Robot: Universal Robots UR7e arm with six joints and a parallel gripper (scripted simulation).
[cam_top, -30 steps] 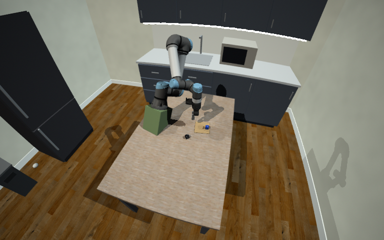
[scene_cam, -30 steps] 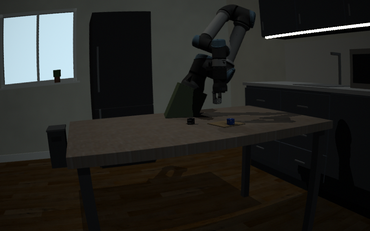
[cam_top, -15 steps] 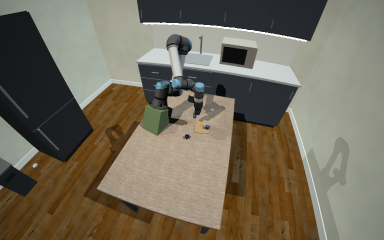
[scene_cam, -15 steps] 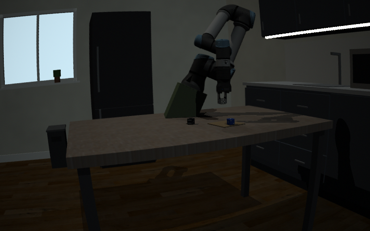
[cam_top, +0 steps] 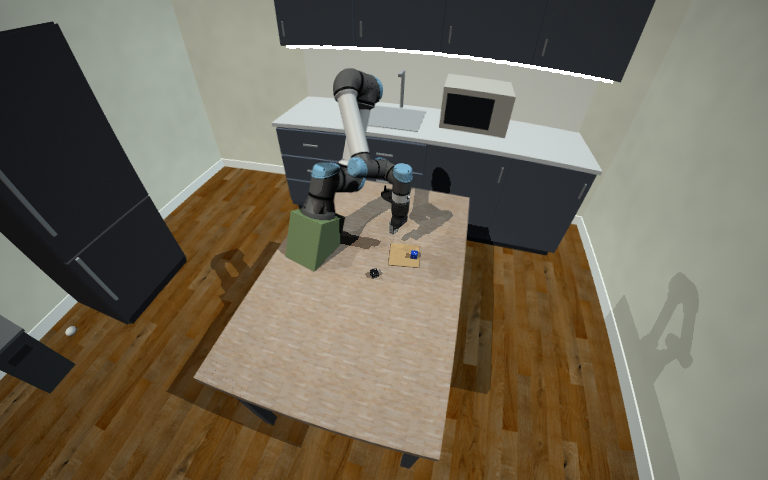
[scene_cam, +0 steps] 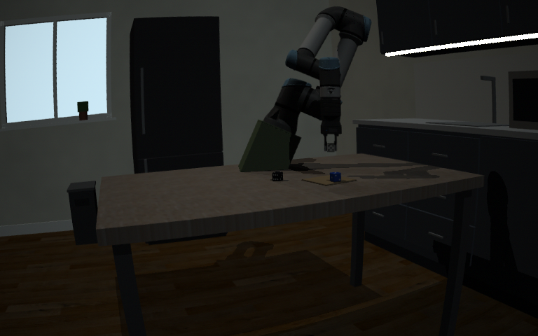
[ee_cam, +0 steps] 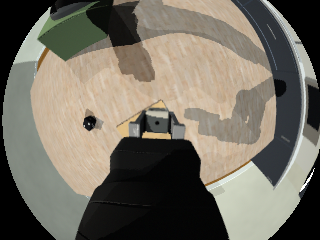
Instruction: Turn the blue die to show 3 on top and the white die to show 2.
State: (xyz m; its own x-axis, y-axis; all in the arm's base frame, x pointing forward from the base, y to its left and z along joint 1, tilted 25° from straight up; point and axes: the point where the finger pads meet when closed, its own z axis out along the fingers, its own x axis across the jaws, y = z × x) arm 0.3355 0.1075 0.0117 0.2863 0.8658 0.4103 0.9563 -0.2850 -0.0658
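My gripper is now 11 cm above the tan mat, 7 cm short of it and 4 cm to the left of it. The rest, counted from my hand: black die (20 cm to the right, 10 cm below, 1 cm behind); white die (1 cm below); blue die (12 cm ahead, 10 cm below, 3 cm to the right).
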